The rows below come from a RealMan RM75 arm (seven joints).
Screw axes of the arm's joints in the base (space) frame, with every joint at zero. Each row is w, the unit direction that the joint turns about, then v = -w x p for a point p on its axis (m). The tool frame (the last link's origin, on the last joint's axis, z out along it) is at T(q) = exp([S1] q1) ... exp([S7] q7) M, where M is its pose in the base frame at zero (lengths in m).
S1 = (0, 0, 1, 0, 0, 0)
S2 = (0, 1, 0, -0.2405, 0, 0)
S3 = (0, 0, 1, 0, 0, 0)
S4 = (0, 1, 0, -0.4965, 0, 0)
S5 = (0, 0, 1, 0, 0, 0)
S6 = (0, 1, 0, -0.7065, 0, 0)
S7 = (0, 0, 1, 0, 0, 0)
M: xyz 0 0 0.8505 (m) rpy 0 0 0 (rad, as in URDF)
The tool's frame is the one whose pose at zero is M.
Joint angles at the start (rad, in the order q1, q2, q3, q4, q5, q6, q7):
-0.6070, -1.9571, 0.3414, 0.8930, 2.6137, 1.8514, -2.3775
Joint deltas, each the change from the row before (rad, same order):
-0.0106, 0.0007, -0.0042, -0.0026, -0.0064, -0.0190, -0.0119
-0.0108, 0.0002, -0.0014, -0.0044, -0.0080, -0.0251, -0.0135
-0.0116, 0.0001, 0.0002, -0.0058, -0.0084, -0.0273, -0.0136
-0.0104, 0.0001, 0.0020, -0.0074, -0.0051, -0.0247, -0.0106
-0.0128, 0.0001, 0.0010, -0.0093, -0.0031, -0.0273, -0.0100
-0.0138, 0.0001, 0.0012, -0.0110, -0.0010, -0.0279, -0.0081
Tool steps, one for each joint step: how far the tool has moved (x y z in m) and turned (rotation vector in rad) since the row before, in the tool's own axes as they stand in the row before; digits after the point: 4 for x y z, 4 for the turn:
0.0061, 0.0013, 0.0007, 0.0035, 0.0206, -0.0030
0.0066, 0.0012, 0.0015, 0.0052, 0.0227, -0.0040
0.0069, 0.0015, 0.0020, 0.0051, 0.0227, -0.0035
0.0056, 0.0012, 0.0024, 0.0053, 0.0164, -0.0025
0.0062, 0.0015, 0.0029, 0.0059, 0.0169, -0.0017
0.0061, 0.0017, 0.0034, 0.0063, 0.0150, -0.0001

